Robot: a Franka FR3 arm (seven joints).
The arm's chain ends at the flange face. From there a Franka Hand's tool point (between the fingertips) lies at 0.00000 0.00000 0.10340 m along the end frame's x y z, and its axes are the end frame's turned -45 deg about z.
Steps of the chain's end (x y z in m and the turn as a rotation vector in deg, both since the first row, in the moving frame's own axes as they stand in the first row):
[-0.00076 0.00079 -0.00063 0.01 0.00 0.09]
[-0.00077 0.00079 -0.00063 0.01 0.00 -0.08]
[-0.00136 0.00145 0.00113 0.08 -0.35 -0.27]
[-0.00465 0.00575 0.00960 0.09 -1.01 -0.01]
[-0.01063 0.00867 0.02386 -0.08 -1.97 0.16]
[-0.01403 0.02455 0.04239 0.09 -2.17 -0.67]
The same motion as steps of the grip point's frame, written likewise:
[-0.00108 0.00001 -0.00063 0.01 0.01 0.09]
[-0.00109 0.00000 -0.00063 0.01 0.01 -0.08]
[-0.00233 -0.00048 0.00113 0.30 -0.19 -0.27]
[-0.00853 -0.00063 0.00958 0.78 -0.65 -0.01]
[-0.01626 -0.00380 0.02380 1.34 -1.45 0.16]
[-0.02995 0.00457 0.04232 1.60 -1.47 -0.67]

